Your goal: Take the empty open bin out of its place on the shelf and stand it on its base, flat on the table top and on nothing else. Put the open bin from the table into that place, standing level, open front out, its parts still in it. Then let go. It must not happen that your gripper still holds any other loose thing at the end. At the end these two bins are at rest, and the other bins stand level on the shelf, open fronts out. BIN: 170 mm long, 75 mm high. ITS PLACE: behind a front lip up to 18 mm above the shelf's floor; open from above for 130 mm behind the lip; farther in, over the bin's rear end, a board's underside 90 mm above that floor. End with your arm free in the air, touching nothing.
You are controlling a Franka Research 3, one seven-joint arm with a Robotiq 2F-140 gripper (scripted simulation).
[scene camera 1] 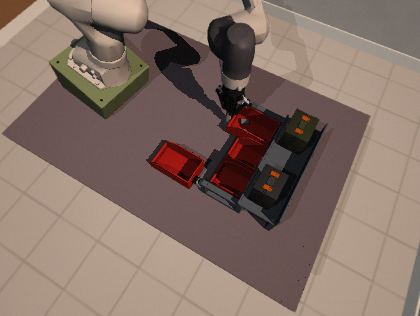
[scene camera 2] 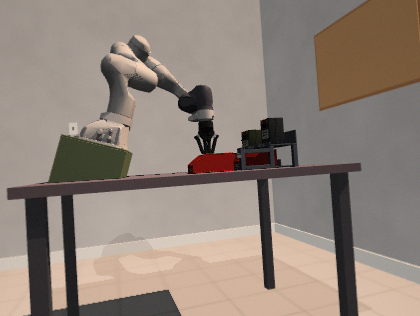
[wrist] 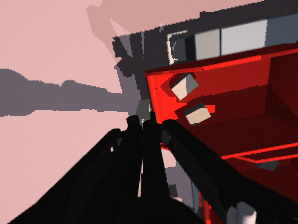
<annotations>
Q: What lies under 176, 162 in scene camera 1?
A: A red open bin.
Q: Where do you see a red open bin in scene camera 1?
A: At 261, 128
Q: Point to a red open bin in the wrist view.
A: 244, 97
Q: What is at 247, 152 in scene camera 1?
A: A red open bin.
</annotations>
